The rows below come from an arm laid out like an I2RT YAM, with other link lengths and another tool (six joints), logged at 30 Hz.
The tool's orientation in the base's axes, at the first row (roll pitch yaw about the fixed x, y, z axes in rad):
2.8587 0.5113 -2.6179
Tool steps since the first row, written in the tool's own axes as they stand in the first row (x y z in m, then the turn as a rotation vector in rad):
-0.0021 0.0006 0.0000 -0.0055 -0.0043 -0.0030
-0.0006 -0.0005 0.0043 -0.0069 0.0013 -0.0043
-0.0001 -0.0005 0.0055 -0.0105 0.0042 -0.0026
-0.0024 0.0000 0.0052 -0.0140 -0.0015 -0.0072
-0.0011 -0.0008 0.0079 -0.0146 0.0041 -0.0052
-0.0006 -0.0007 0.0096 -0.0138 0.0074 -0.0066
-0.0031 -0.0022 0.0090 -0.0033 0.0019 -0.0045
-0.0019 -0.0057 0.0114 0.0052 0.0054 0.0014
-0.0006 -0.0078 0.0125 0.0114 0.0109 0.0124
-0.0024 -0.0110 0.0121 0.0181 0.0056 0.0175
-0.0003 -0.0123 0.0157 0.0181 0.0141 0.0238
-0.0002 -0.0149 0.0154 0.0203 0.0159 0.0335
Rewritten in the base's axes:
0.0012 0.0014 0.0012 0.0059 -0.0023 0.0042
0.0019 0.0019 -0.0034 0.0033 0.0020 0.0073
0.0018 0.0023 -0.0047 0.0047 0.0065 0.0083
0.0032 0.0035 -0.0032 0.0095 0.0015 0.0125
0.0034 0.0036 -0.0063 0.0072 0.0070 0.0125
0.0034 0.0043 -0.0079 0.0042 0.0085 0.0141
0.0061 0.0040 -0.0066 0.0002 0.0007 0.0058
0.0079 0.0019 -0.0100 -0.0068 0.0025 -0.0024
0.0085 0.0003 -0.0121 -0.0118 0.0093 -0.0133
0.0116 -0.0016 -0.0116 -0.0123 0.0047 -0.0221
0.0118 -0.0018 -0.0160 -0.0157 0.0142 -0.0254
0.0132 -0.0039 -0.0164 -0.0159 0.0193 -0.0341

